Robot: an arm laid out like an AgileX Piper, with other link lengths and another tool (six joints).
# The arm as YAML. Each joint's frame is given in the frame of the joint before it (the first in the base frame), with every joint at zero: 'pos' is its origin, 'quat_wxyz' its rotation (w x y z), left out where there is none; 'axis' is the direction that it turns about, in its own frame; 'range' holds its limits. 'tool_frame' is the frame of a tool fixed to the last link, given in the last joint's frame.
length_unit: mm
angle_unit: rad
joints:
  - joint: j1
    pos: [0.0, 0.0, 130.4]
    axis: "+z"
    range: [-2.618, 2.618]
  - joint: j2
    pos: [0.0, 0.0, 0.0]
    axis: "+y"
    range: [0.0, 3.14]
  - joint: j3
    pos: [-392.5, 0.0, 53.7]
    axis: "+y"
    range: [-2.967, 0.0]
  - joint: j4
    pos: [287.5, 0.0, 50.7]
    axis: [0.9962, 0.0, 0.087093]
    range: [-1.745, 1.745]
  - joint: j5
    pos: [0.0, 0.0, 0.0]
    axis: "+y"
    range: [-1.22, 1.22]
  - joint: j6
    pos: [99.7, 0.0, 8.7]
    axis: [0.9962, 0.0, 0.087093]
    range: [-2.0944, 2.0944]
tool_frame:
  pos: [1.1, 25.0, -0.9]
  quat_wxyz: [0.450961, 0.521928, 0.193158, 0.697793]
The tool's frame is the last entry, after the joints.
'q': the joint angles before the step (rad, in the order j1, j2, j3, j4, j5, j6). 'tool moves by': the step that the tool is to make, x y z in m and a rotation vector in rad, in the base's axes. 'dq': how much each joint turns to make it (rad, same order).
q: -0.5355, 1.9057, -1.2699, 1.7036, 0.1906, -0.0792
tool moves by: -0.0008, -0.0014, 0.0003, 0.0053, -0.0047, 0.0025
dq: -0.0047, 0.0001, -0.0002, 0.0014, 0.0098, 0.0008
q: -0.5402, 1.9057, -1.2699, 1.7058, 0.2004, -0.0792
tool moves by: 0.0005, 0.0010, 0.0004, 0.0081, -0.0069, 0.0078
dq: 0.0001, 0.0000, -0.0001, 0.0050, 0.0121, 0.0000
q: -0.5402, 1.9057, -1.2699, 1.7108, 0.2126, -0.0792
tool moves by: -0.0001, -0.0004, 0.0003, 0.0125, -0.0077, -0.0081
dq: 0.0000, -0.0001, 0.0002, 0.0176, 0.0008, -0.0009
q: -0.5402, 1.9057, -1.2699, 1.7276, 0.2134, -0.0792
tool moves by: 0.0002, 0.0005, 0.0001, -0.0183, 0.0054, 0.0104
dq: 0.0000, 0.0000, 0.0000, 0.0011, 0.0000, -0.0228
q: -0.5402, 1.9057, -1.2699, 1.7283, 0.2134, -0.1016
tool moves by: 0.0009, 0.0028, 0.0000, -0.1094, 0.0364, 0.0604
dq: -0.0001, 0.0000, 0.0000, -0.0078, -0.0032, -0.1225
